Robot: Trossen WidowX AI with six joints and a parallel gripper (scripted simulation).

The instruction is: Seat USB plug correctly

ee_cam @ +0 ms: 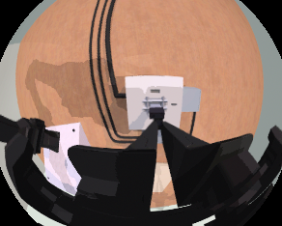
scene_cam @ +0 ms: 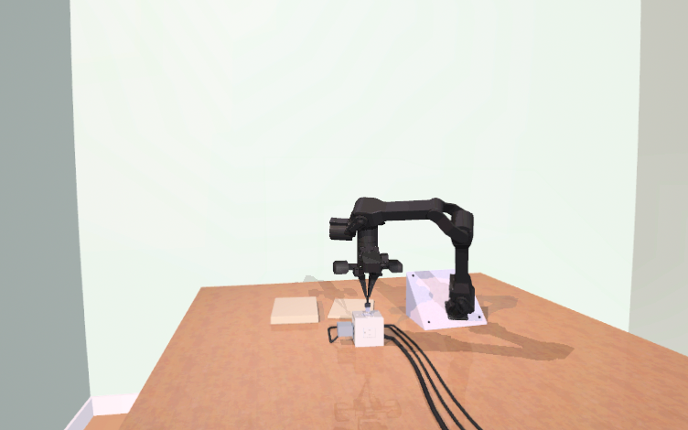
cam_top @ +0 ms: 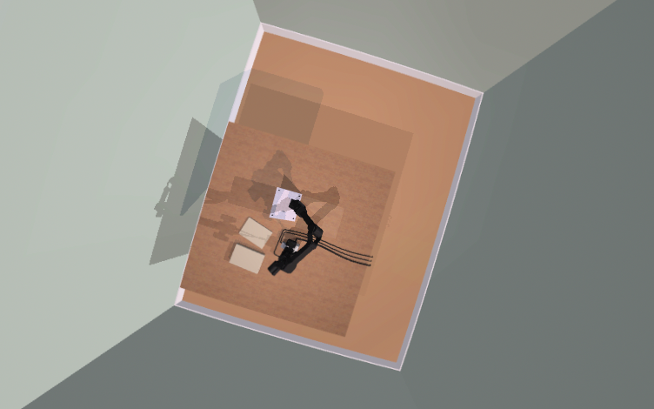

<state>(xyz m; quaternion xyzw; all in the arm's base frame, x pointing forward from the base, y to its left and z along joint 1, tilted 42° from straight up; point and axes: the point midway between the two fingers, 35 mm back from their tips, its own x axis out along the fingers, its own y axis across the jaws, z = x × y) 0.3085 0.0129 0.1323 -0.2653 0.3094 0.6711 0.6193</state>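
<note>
Now: the usb socket 50 mm below my gripper tip and 10 mm to the left of it. Round my gripper tip: usb plug: 20 mm below.
</note>
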